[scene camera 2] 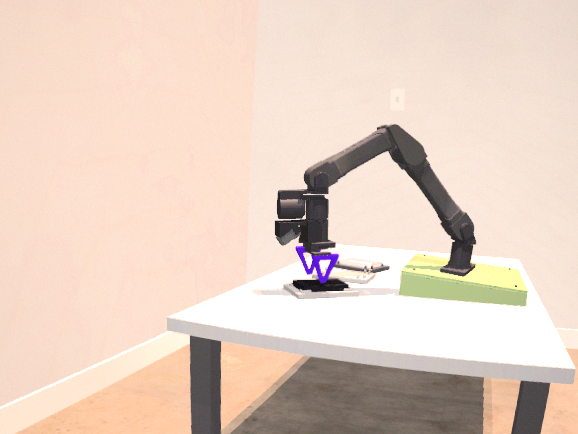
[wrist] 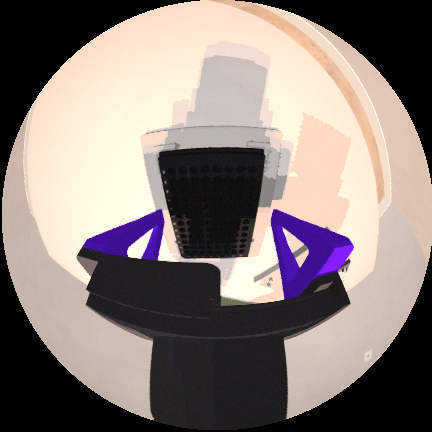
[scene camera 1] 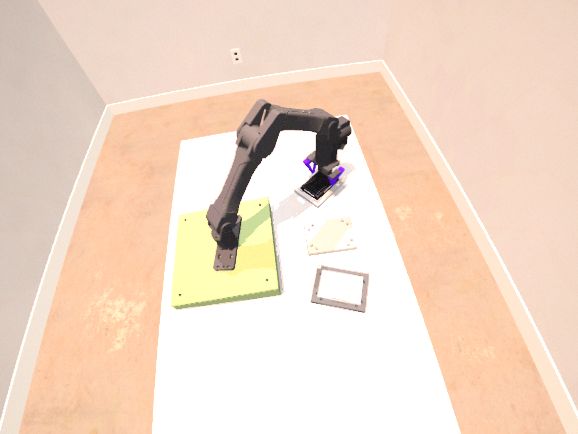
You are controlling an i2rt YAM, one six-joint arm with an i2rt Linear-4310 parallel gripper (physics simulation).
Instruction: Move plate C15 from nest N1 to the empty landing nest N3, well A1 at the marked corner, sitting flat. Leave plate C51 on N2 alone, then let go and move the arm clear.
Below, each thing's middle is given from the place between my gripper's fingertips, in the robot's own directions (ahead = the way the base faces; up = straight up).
Right now the black perforated plate point(wrist: 212, 193) is 10 mm behind my hand, 10 mm to the right of it and 20 mm below it. The rest, counted from my hand: white plate in grey frame point(scene camera 1: 336, 286) 40 mm ahead, 410 mm to the right, 20 mm below.
